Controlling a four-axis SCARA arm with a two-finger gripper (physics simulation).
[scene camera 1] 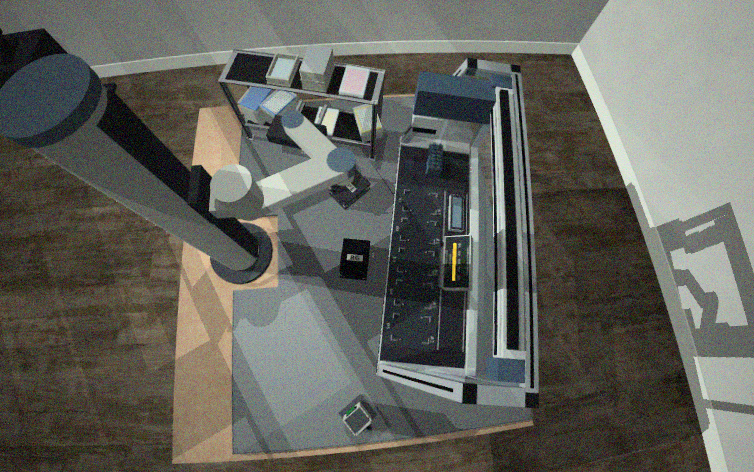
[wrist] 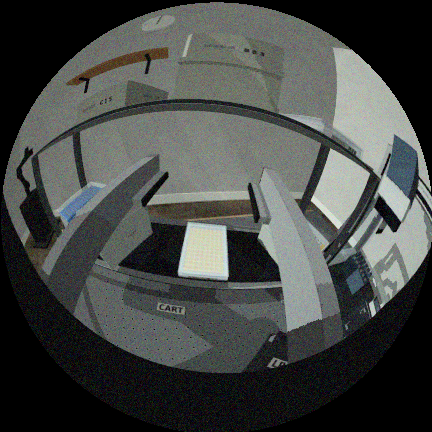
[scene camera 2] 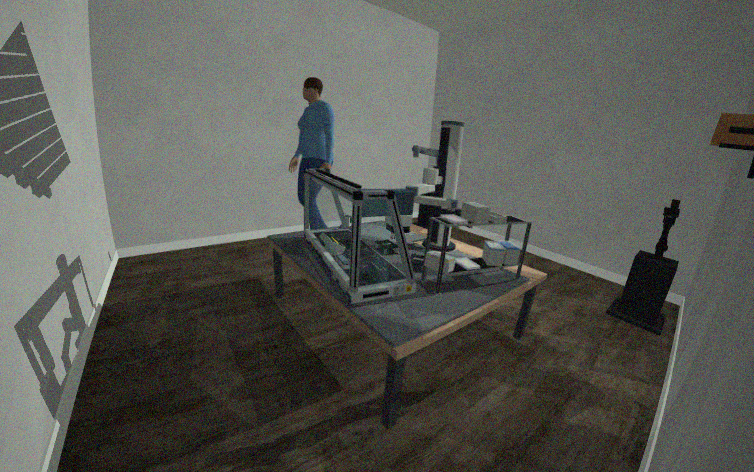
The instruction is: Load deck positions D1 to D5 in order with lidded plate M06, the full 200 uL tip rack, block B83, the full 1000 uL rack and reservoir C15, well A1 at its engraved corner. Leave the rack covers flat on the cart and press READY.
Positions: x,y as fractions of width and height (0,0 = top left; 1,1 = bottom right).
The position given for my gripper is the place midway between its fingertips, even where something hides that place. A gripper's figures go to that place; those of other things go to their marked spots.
Scene:
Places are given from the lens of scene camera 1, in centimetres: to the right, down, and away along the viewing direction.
my gripper (scene camera 1: 0.42,0.22): -23, -48, 113
gantry frame (scene camera 1: 0.68,0.68): 32, 20, 71

